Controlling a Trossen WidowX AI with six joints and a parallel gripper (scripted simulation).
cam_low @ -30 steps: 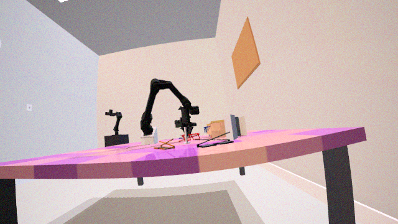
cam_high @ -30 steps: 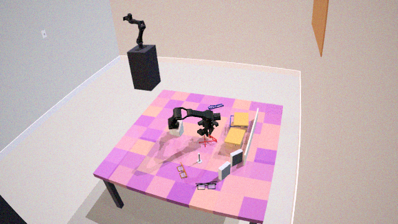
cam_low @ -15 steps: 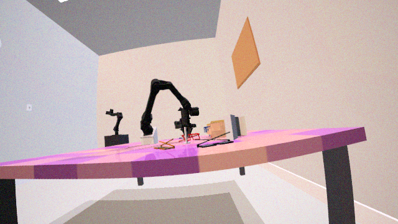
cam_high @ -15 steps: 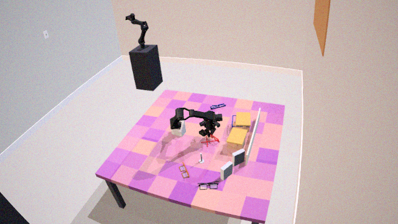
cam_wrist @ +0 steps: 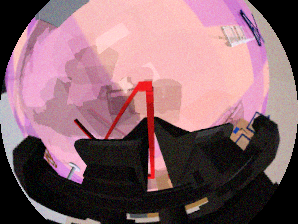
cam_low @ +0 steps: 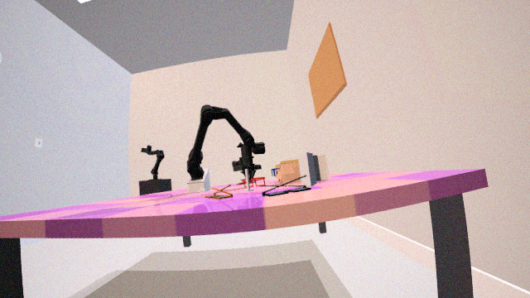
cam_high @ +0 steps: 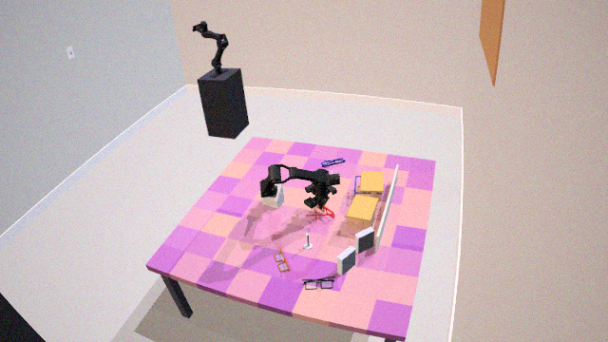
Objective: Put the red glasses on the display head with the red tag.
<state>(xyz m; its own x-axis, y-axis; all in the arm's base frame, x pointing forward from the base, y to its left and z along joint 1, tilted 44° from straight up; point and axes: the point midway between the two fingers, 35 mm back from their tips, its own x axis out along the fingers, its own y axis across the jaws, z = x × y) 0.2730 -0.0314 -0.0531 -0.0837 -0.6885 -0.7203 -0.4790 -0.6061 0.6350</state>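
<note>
My gripper tip is now 2 cm short of the small post, 27 cm to the left of it and 1 cm below it. From my gripper tip the other things lie so: white panel (35 cm ahead, 8 cm to the left, 4 cm above); tan display head (21 cm ahead, 4 cm to the right, 4 cm above).
</note>
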